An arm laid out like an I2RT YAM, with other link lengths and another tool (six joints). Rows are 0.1 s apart.
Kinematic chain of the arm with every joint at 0, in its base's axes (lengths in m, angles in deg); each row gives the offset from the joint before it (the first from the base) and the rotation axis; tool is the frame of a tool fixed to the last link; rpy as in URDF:
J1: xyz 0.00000 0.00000 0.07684 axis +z
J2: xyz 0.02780 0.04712 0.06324 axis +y
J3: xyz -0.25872 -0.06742 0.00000 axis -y
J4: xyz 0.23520 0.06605 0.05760 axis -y
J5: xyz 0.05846 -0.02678 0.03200 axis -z
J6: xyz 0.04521 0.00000 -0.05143 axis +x
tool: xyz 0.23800 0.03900 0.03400 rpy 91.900 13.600 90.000
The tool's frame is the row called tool.
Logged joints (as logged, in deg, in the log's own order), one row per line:
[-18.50 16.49 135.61 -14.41 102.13 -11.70]
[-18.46 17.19 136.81 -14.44 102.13 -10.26]
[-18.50 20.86 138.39 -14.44 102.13 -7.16]
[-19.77 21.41 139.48 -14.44 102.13 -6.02]
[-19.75 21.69 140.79 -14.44 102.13 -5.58]
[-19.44 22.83 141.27 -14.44 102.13 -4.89]
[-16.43 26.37 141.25 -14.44 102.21 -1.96]
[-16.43 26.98 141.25 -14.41 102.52 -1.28]
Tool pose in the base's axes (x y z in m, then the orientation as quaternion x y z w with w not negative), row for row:
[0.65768 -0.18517 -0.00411 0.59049 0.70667 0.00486 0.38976]
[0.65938 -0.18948 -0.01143 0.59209 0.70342 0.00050 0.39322]
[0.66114 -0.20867 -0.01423 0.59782 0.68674 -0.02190 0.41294]
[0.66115 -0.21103 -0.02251 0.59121 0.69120 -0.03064 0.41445]
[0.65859 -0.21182 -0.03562 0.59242 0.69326 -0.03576 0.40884]
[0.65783 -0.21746 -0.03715 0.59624 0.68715 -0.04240 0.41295]
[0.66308 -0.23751 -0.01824 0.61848 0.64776 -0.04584 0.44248]
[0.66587 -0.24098 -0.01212 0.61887 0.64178 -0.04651 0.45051]
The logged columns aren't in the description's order. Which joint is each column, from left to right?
Columns, left to right: J6, J5, J2, J1, J3, J4.
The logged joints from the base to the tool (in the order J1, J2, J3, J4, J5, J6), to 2 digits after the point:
[-14.41 135.61 102.13 -11.70 16.49 -18.50]
[-14.44 136.81 102.13 -10.26 17.19 -18.46]
[-14.44 138.39 102.13 -7.16 20.86 -18.50]
[-14.44 139.48 102.13 -6.02 21.41 -19.77]
[-14.44 140.79 102.13 -5.58 21.69 -19.75]
[-14.44 141.27 102.13 -4.89 22.83 -19.44]
[-14.44 141.25 102.21 -1.96 26.37 -16.43]
[-14.41 141.25 102.52 -1.28 26.98 -16.43]

